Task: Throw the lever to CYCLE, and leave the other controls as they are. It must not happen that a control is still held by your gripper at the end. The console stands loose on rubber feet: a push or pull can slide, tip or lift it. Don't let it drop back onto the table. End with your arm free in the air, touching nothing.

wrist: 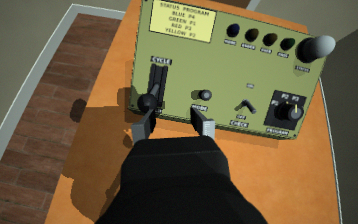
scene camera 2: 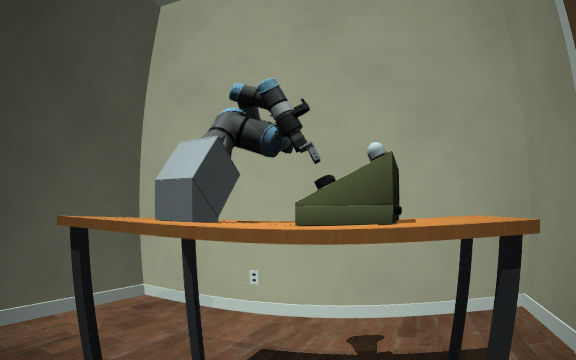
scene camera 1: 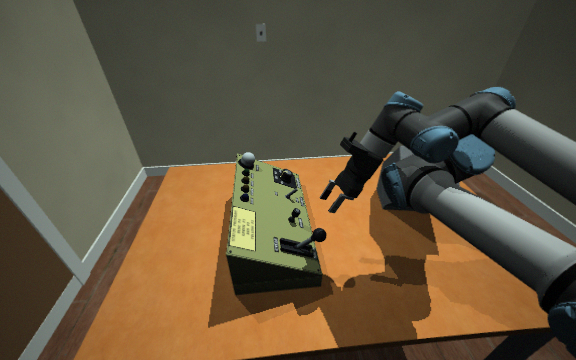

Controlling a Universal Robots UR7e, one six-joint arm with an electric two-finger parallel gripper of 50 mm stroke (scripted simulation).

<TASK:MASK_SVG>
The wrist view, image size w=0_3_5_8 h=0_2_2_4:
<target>my gripper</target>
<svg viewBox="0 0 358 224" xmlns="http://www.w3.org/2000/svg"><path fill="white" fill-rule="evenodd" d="M261 212L245 199L231 181L228 158L214 141L215 121L207 119L196 107L190 108L190 122L199 136L149 139L156 126L155 109L150 109L139 122L134 122L131 125L133 147L121 165L120 190L106 212L94 224L268 224Z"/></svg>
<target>olive green console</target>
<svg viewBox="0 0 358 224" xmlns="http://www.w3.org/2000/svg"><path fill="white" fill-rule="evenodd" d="M141 0L128 107L130 111L144 116L150 109L155 109L156 118L191 124L190 108L196 107L207 119L215 120L215 129L277 140L297 139L327 55L335 48L334 38L327 35L317 37L264 21L173 0Z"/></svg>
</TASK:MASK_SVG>
